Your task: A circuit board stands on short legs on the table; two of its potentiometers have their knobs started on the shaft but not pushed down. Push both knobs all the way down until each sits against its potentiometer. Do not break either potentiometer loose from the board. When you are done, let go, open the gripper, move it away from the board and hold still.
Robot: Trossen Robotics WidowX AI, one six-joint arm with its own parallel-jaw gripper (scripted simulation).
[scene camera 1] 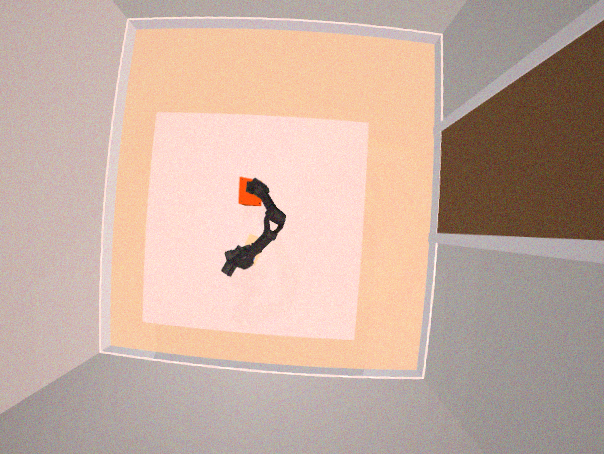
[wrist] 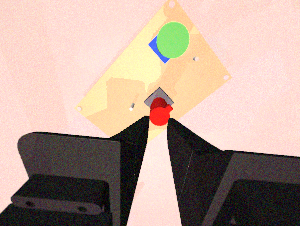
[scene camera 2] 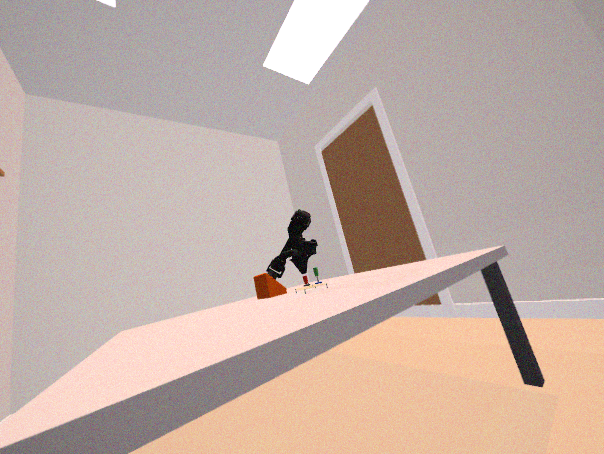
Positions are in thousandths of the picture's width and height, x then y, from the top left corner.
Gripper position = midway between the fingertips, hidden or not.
I see my gripper (scene camera 2: 504,602) and a green knob (wrist: 578,170).
My gripper is seen too in the wrist view (wrist: 528,542).
